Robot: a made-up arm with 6 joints.
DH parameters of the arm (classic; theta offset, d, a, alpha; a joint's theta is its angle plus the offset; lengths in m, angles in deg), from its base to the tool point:
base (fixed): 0 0.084 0 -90
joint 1: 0 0.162 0.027 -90
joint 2: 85.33 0 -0.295 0
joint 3: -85.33 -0.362 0.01 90
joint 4: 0 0.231 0.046 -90
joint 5: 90 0.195 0.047 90
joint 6: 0 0.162 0.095 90
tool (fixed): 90 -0.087 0 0
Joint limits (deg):
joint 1: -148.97..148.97
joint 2: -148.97..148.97
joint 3: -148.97..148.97
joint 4: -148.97..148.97
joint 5: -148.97..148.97
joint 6: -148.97..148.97
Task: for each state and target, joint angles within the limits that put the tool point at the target. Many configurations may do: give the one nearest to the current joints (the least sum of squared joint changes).
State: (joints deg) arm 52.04 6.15 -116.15 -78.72 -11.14 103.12
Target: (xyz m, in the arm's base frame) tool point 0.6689 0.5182 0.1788
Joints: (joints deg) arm 105.19 17.99 -132.28 -103.00 -1.15 109.82
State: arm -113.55 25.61 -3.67 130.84 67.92 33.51
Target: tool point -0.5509 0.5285 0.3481
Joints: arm -77.56 52.84 -7.91 138.81 70.85 21.71
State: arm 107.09 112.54 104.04 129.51 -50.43 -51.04
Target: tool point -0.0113 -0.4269 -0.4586
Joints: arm 131.98 125.91 84.58 140.59 -66.21 -34.44
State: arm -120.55 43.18 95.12 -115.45 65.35 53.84
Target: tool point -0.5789 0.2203 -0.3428
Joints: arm -142.16 46.68 92.07 -135.98 47.88 62.60
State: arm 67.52 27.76 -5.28 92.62 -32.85 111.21
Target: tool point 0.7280 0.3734 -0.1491
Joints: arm 34.28 77.52 24.71 87.08 -35.44 122.48
